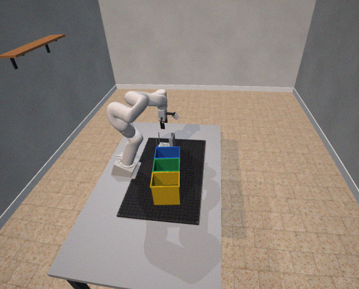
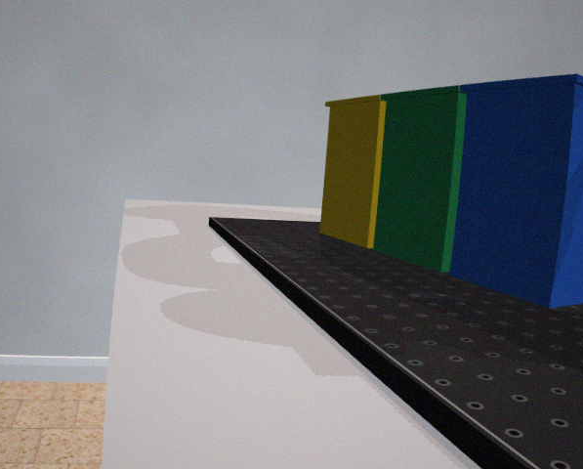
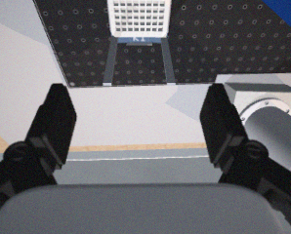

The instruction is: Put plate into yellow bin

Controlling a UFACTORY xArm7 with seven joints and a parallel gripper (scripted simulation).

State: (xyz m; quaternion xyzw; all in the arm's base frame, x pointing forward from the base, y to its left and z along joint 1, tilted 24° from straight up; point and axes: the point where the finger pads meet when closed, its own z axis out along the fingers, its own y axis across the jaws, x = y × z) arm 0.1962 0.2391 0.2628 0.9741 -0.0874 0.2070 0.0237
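Right now my hand is 22 cm above the plate. From my hand the other things lie so: yellow bin: 2 cm ahead, 51 cm to the right, 17 cm below; green bin: 2 cm ahead, 38 cm to the right, 17 cm below; blue bin: 3 cm ahead, 25 cm to the right, 17 cm below.
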